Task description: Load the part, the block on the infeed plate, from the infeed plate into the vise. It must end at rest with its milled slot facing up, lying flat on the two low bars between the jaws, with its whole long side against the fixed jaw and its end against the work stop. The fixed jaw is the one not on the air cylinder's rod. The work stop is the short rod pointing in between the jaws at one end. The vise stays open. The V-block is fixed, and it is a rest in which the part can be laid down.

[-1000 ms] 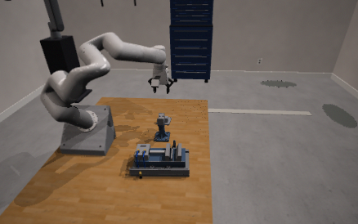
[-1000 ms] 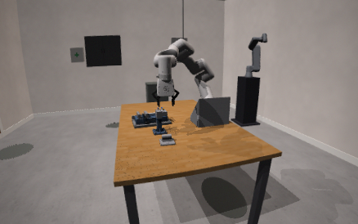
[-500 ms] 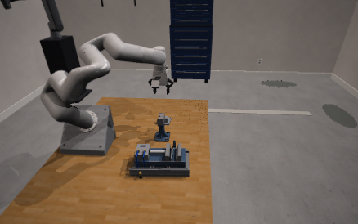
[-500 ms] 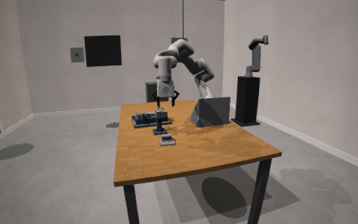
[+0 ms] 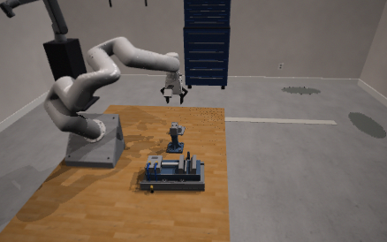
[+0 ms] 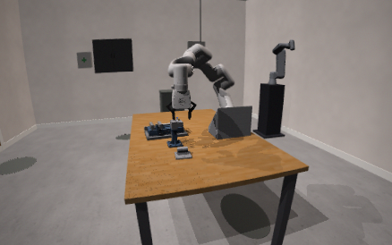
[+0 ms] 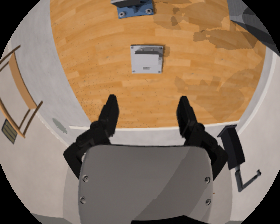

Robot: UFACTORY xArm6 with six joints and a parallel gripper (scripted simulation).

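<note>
My hand is 20 cm above the part and 1 cm to the right of it. From my hand the other things lie so: air cylinder 40 cm to the right, 15 cm below, 2 cm behind; then air cylinder rod 39 cm to the right, 15 cm below, 6 cm ahead.
</note>
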